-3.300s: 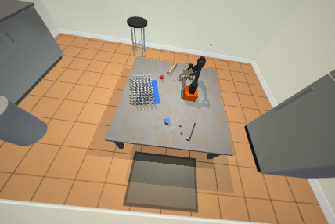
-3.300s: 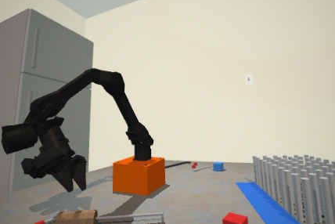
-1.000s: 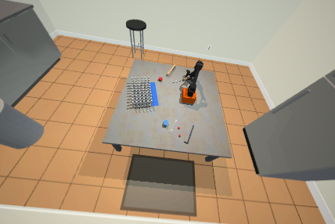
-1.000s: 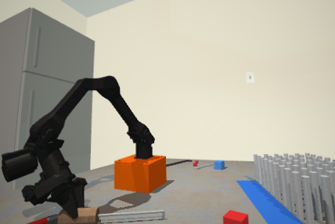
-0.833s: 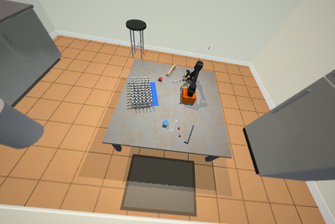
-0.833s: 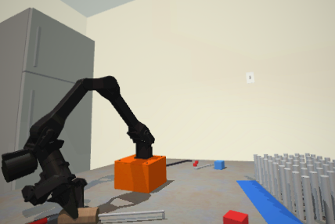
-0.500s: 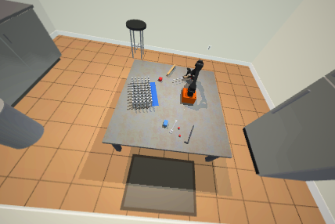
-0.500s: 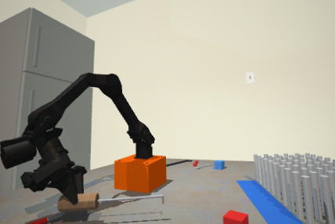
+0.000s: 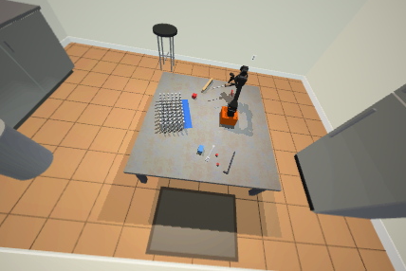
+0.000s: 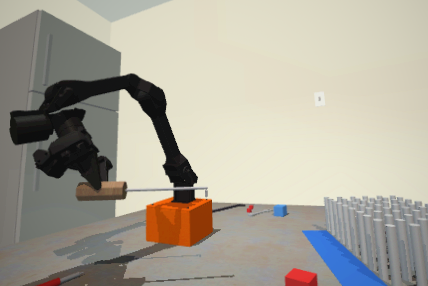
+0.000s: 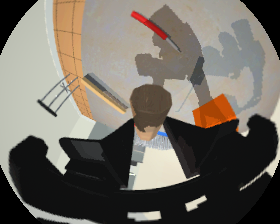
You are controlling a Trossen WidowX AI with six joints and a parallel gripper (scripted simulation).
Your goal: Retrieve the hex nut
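Right now my gripper tip is 430 mm short of the blue taped strip, 330 mm to the right of it and 180 mm above it. Round my gripper tip: red-handled tool 180 mm below, 90 mm behind, 30 mm to the right; red cube 370 mm ahead, 160 mm below, 80 mm to the left; wooden-handled tool 90 mm ahead, 50 mm to the left, 10 mm below.
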